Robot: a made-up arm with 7 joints.
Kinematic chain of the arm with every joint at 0, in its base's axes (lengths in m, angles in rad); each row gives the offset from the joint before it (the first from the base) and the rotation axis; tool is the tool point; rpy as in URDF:
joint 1: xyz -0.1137 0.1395 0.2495 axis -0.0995 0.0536 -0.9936
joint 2: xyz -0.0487 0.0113 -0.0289 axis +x
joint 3: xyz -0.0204 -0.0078 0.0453 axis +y
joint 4: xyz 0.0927 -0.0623 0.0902 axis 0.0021 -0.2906 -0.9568
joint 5: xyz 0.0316 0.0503 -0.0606 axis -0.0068 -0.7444 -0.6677
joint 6: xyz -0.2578 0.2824 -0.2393 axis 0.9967 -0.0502 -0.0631
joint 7: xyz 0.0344 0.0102 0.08 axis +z
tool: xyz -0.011 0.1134 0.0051 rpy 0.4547 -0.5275 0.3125
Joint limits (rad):
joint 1: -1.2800..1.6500
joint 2: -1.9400..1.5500
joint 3: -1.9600..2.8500
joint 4: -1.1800..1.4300
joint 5: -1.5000..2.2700
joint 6: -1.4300..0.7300
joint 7: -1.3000..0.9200
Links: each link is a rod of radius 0.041 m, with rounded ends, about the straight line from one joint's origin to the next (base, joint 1, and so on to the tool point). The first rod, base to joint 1, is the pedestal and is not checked.
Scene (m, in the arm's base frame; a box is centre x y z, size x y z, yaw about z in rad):
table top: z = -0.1
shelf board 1: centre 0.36 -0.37 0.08 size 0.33 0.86 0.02 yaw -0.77
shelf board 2: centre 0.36 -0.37 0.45 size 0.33 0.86 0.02 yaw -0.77
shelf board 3: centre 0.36 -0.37 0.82 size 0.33 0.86 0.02 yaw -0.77
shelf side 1: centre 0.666 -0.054 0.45 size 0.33 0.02 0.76 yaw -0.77
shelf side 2: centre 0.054 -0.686 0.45 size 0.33 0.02 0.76 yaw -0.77
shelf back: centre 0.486 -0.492 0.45 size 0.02 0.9 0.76 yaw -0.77
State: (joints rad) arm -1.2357 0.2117 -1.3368 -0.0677 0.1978 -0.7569 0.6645
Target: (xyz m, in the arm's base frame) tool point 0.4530 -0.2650 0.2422
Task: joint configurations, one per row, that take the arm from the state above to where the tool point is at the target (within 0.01 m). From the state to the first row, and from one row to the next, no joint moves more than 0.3 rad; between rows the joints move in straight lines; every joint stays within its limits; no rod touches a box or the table.
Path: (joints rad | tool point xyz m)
1: -1.0777 0.4029 -1.2310 0.1065 0.2340 -0.5445 0.4053 | -0.4135 0.4671 0.4196
2: -0.9196 0.5941 -1.1252 0.2806 0.2702 -0.3321 0.1461 | -0.2565 0.4538 0.5828
3: -0.7616 0.7853 -1.0194 0.4548 0.3064 -0.1197 -0.1130 | -0.0606 0.3691 0.6647
4: -0.6035 0.9764 -0.9135 0.6289 0.3426 0.0928 -0.3722 | 0.1131 0.2320 0.6483
5: -0.4455 1.1676 -0.8077 0.8031 0.3788 0.3052 -0.6314 | 0.2229 0.0857 0.5480
6: -0.2874 1.3588 -0.7019 0.9772 0.4150 0.5176 -0.8906 | 0.2613 -0.0238 0.3991
7: -0.1294 1.5500 -0.5961 1.1514 0.4512 0.7300 -1.1497 | 0.2514 -0.0695 0.2422
8: -0.2260 1.5500 -0.7227 1.1293 0.5203 0.5604 -0.8730 | 0.2778 -0.1227 0.2596
9: -0.3227 1.5500 -0.8493 1.1072 0.5893 0.3908 -0.5963 | 0.3119 -0.1668 0.2728
10: -0.4193 1.5500 -0.9759 1.0851 0.6584 0.2212 -0.3195 | 0.3496 -0.2012 0.2793
11: -0.5159 1.5500 -1.1025 1.0630 0.7275 0.0516 -0.0428 | 0.3864 -0.2262 0.2783
12: -0.6125 1.5500 -1.2292 1.0409 0.7966 -0.1180 0.2340 | 0.4179 -0.2436 0.2705
13: -0.7092 1.5500 -1.3558 1.0189 0.8657 -0.2876 0.5107 | 0.4409 -0.2554 0.2578
14: -0.8058 1.5500 -1.4824 0.9968 0.9348 -0.4572 0.7874 | 0.4530 -0.2650 0.2422

